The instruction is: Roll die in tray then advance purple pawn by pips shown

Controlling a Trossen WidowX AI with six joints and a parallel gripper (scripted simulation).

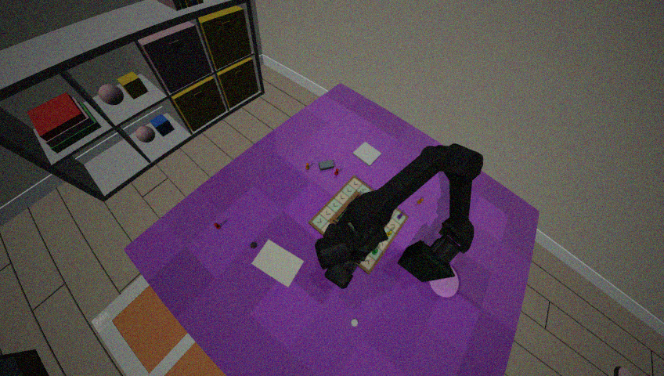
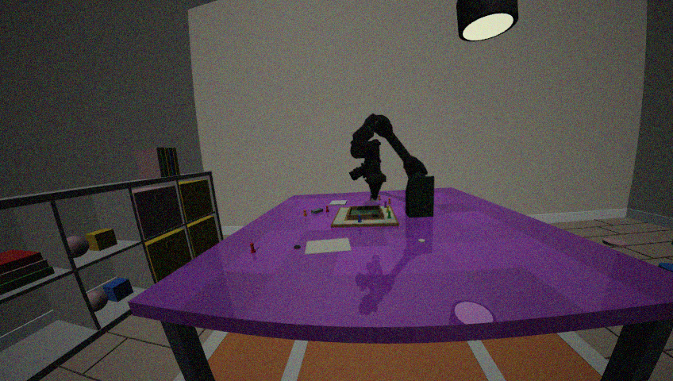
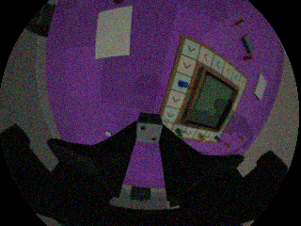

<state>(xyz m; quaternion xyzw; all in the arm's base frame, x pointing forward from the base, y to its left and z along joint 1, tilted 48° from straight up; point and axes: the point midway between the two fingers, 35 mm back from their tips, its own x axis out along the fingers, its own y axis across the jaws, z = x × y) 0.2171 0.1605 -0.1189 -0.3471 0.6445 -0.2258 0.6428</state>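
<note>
Now: the purple pawn 290 mm to the right of my gripper tip, 100 mm below it and 60 mm behind it. The rest, counted from my gripper tip: white die: right at my gripper tip; green pawn: 110 mm to the right, 100 mm below, 60 mm behind; blue pawn: 100 mm below, 70 mm ahead, 60 mm to the right.
</note>
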